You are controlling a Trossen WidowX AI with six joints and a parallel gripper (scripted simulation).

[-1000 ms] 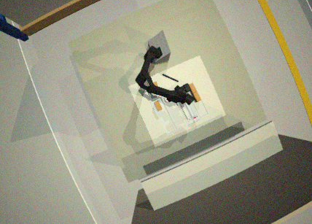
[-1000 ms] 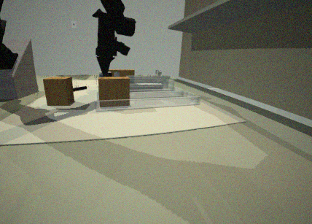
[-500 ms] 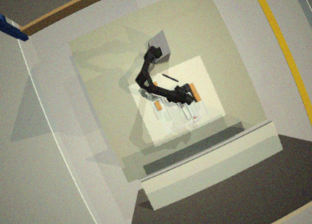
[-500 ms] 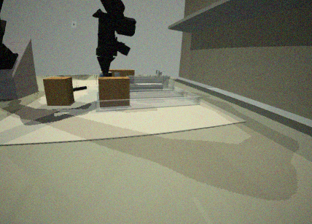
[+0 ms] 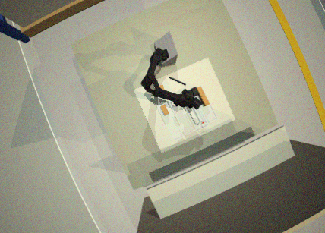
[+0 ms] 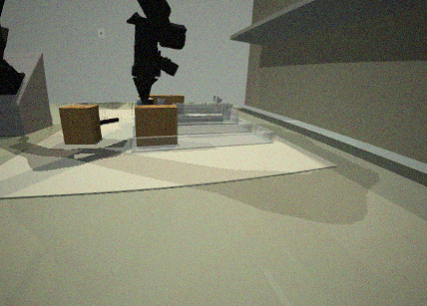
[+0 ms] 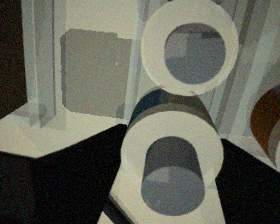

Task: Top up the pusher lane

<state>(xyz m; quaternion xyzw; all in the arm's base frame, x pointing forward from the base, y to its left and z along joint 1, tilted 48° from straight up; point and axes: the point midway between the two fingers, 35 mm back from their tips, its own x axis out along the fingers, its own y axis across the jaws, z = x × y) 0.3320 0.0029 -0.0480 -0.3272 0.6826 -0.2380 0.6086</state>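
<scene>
The pusher lane lies 150 mm ahead of my gripper tip, 40 mm to the left of it and 40 mm below it. The rest, counted from my gripper tip: shelf wall (620 mm ahead, 40 mm to the left, 340 mm above).
</scene>
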